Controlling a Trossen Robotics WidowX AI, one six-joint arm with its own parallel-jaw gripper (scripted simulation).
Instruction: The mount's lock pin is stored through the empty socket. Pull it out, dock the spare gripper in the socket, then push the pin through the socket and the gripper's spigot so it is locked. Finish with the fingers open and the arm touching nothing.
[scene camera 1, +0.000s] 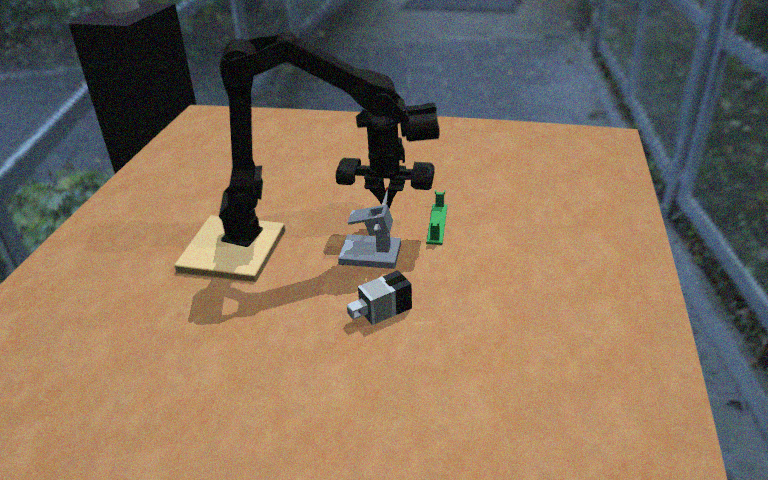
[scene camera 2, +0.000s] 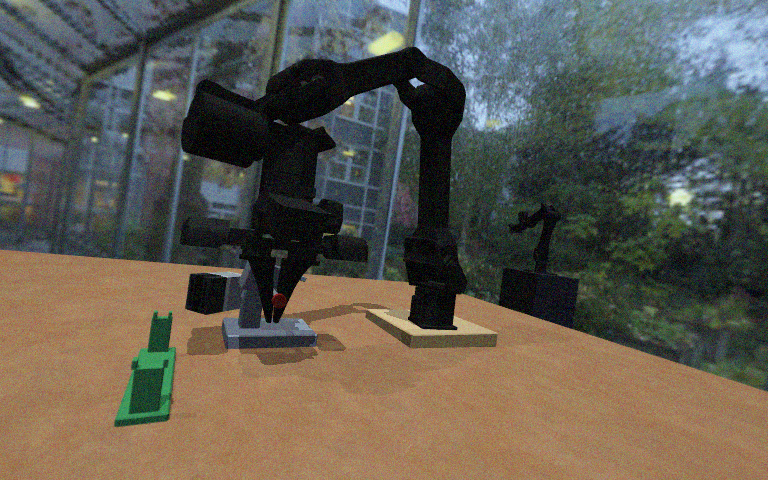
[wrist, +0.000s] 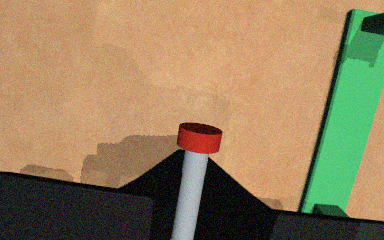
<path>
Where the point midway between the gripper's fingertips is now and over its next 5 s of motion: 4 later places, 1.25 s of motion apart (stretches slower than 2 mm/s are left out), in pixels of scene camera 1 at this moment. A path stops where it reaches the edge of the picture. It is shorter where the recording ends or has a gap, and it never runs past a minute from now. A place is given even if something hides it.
My gripper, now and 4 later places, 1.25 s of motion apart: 387, 207; 389, 198; 391, 190; 389, 178; 421, 167
</path>
